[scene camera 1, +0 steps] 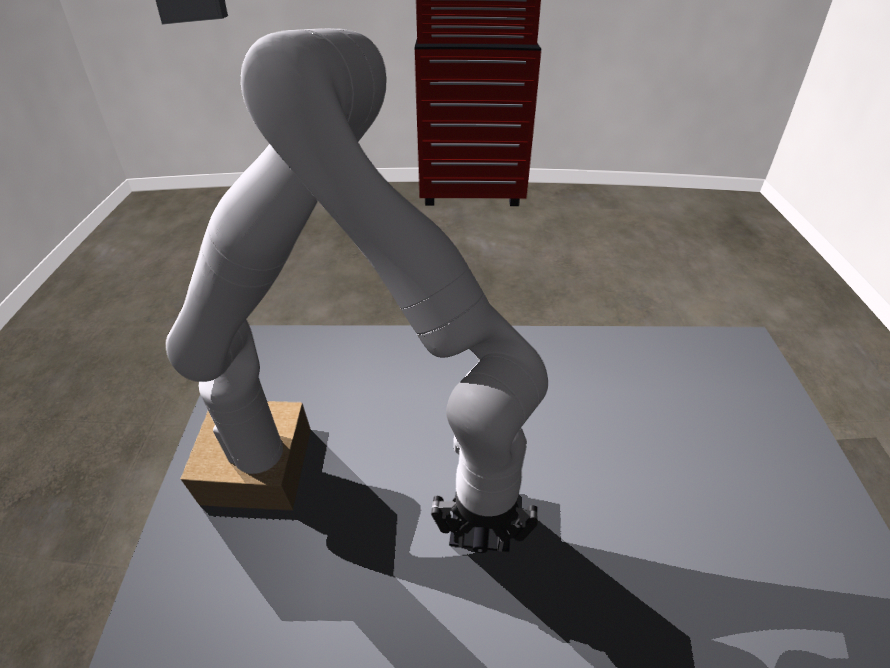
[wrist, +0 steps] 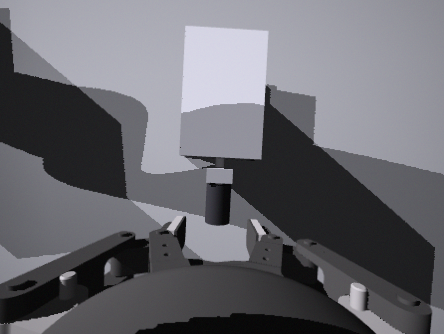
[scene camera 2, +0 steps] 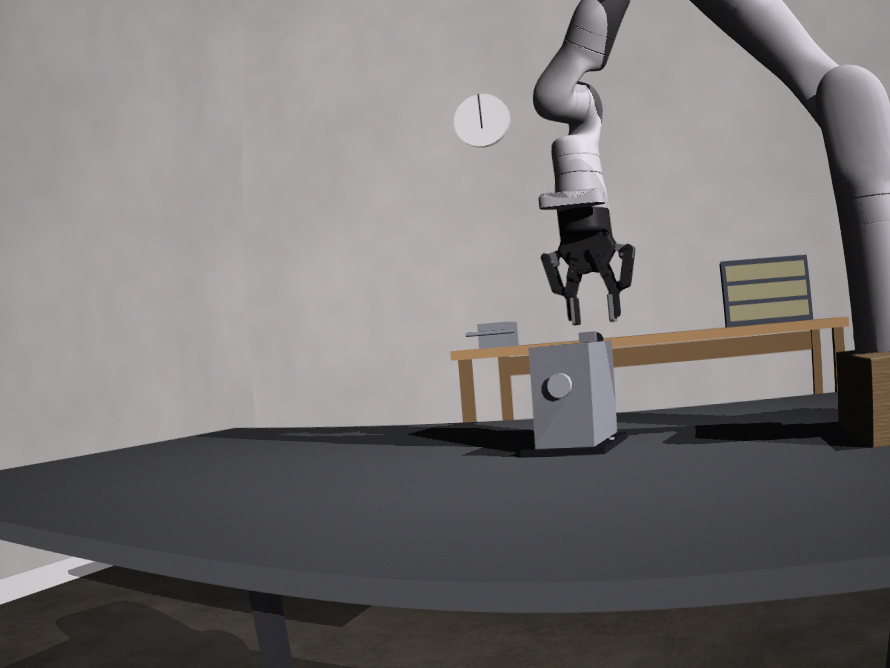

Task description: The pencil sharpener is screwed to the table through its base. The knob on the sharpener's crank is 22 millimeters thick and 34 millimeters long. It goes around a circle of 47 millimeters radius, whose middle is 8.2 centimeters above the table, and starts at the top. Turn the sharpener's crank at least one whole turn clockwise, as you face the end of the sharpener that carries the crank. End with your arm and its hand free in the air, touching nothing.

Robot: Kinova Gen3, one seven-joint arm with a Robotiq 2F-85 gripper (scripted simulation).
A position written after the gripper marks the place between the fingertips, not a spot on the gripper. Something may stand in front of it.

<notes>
In view: the gripper [scene camera 2: 595, 323] and a crank [wrist: 218, 192].
The gripper also shows in scene camera 1 [scene camera 1: 480, 543] and in the wrist view [wrist: 216, 230].
</notes>
